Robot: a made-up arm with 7 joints.
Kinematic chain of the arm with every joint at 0, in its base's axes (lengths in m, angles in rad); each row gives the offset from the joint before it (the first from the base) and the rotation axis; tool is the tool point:
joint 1: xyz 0 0 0.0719 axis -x
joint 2: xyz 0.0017 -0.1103 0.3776 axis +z
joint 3: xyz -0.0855 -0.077 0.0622 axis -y
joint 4: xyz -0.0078 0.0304 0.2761 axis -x
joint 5: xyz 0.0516 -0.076 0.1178 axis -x
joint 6: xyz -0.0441 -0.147 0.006 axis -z
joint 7: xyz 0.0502 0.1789 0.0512 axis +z
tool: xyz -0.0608 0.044 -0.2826
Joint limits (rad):
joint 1: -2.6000..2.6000
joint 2: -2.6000..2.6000
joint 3: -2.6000..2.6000
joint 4: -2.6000..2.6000
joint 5: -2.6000..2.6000
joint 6: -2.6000..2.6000
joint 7: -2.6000..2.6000
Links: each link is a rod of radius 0.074 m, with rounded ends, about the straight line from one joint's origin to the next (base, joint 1, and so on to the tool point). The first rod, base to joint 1, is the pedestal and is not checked.
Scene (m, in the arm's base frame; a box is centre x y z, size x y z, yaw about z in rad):
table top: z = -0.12
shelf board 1: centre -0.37 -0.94 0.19 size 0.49 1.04 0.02 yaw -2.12
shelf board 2: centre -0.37 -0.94 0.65 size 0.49 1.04 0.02 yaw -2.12
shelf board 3: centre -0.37 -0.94 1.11 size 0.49 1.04 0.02 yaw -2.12
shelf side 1: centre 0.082 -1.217 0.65 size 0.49 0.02 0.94 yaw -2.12
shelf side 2: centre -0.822 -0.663 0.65 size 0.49 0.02 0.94 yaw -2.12
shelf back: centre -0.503 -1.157 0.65 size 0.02 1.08 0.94 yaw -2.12
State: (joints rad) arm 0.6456 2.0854 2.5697 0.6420 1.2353 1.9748 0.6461
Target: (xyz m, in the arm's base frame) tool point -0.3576 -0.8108 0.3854
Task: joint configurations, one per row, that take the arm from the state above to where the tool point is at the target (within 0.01 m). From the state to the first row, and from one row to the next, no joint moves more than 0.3 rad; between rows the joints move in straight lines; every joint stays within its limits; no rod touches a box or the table.
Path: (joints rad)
1: 0.4652 1.7907 2.4047 0.7518 1.3310 2.0696 0.5789
2: 0.2849 1.4961 2.2397 0.8615 1.4268 2.1643 0.5117
3: 0.1045 1.2014 2.0747 0.9713 1.5225 2.2591 0.4445

